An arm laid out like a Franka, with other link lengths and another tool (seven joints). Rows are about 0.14 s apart.
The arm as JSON. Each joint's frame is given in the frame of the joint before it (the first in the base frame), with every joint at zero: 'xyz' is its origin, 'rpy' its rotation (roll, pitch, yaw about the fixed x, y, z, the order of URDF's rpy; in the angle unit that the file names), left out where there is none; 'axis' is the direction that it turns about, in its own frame. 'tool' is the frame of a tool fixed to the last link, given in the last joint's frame.
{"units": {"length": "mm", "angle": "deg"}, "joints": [
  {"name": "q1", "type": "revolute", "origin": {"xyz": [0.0, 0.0, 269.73]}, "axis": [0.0, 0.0, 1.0]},
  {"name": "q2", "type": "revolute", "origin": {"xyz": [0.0, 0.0, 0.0], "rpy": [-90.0, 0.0, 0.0]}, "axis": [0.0, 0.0, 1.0]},
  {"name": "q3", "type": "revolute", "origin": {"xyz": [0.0, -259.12, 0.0], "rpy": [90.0, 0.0, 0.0]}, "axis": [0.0, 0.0, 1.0]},
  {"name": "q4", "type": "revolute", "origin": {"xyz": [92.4, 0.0, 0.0], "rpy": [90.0, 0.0, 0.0]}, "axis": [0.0, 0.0, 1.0]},
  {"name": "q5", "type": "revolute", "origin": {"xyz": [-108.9, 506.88, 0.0], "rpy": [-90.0, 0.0, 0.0]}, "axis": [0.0, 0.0, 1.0]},
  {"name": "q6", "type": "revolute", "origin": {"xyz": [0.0, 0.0, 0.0], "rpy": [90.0, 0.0, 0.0]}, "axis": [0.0, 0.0, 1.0]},
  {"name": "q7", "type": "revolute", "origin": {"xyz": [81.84, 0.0, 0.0], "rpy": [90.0, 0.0, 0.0]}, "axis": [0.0, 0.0, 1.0]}
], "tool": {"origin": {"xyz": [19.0, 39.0, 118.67], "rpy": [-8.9, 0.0, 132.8]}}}
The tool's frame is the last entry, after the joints.
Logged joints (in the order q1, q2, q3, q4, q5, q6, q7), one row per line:
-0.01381, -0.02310, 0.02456, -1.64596, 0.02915, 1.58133, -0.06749
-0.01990, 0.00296, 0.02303, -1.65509, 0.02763, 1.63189, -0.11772
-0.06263, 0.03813, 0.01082, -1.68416, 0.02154, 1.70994, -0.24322
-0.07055, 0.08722, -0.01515, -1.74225, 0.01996, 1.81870, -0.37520
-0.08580, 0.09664, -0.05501, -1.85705, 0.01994, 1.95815, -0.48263
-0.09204, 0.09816, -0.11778, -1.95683, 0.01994, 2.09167, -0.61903
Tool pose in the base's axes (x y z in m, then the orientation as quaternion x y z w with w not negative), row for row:
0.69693, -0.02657, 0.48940, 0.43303, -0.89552, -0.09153, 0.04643
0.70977, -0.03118, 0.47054, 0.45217, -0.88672, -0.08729, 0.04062
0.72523, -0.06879, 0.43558, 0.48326, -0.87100, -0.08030, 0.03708
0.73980, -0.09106, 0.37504, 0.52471, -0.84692, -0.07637, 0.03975
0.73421, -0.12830, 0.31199, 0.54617, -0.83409, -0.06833, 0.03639
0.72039, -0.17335, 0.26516, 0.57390, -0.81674, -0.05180, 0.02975
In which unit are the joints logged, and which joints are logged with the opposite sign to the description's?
The joints are logged in radians. Opposite sign: none.
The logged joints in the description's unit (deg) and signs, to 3 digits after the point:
-0.791, -1.324, 1.407, -94.307, 1.670, 90.604, -3.867
-1.140, 0.170, 1.320, -94.830, 1.583, 93.500, -6.745
-3.588, 2.185, 0.620, -96.495, 1.234, 97.972, -13.935
-4.042, 4.997, -0.868, -99.824, 1.144, 104.204, -21.497
-4.916, 5.537, -3.152, -106.401, 1.142, 112.194, -27.653
-5.274, 5.624, -6.748, -112.118, 1.142, 119.844, -35.468

